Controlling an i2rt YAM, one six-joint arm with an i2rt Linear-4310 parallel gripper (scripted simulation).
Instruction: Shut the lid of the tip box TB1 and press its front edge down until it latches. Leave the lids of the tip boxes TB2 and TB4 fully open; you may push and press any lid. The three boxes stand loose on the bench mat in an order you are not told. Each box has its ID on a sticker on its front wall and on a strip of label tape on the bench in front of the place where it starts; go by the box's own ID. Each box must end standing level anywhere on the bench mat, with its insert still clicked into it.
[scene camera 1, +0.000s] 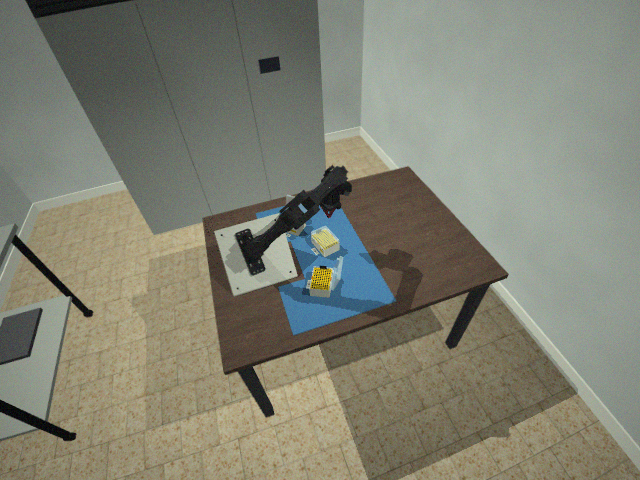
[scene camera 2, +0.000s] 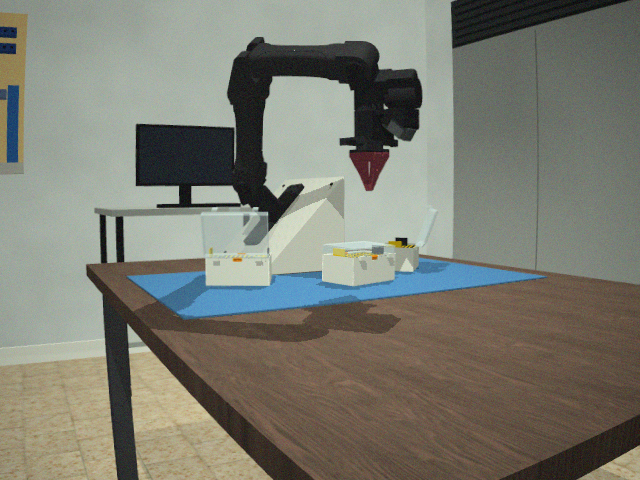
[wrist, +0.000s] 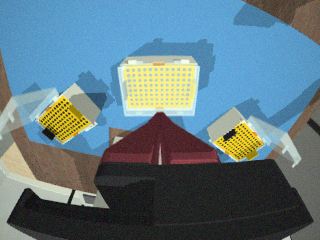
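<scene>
I am looking at a blue bench mat, and one spot on it shows in both scene views: (scene camera 1: 361, 288) and (scene camera 2: 230, 298) are the same spot.
</scene>
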